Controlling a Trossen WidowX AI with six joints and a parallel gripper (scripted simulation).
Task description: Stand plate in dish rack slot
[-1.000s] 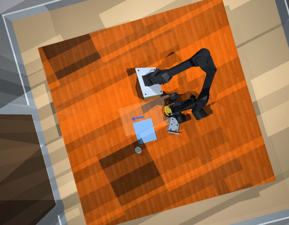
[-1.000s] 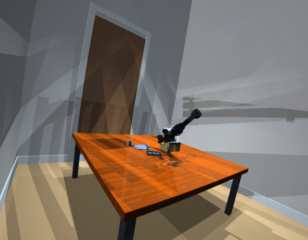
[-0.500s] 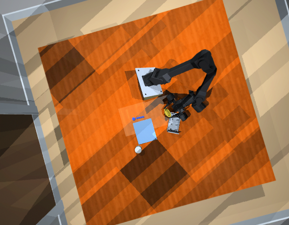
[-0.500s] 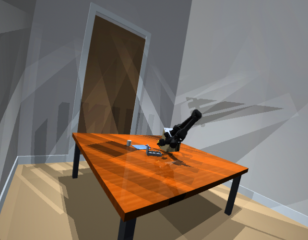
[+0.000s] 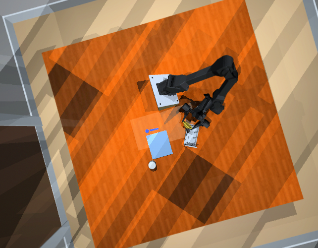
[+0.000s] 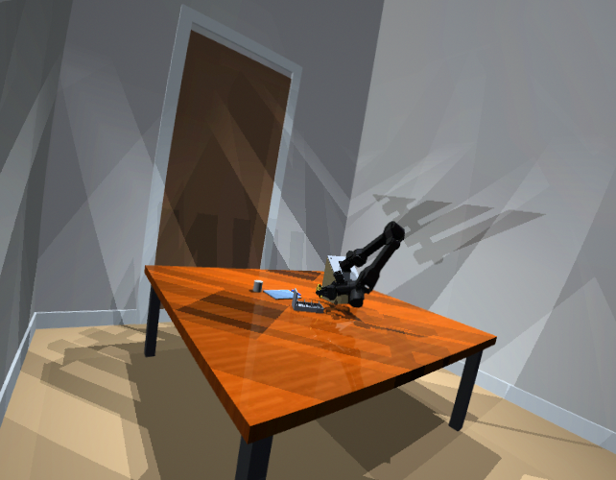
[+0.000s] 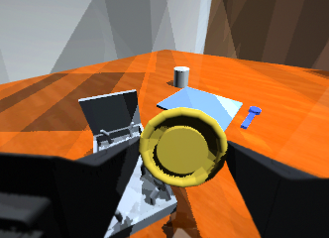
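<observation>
Now: gripper tip 60 mm short of the dish rack, 50 mm above it and 20 mm to the right of it. From my gripper tip the other things lie so: blue utensil 210 mm to the right, 70 mm below, 40 mm behind; then plate 10 mm to the left.
</observation>
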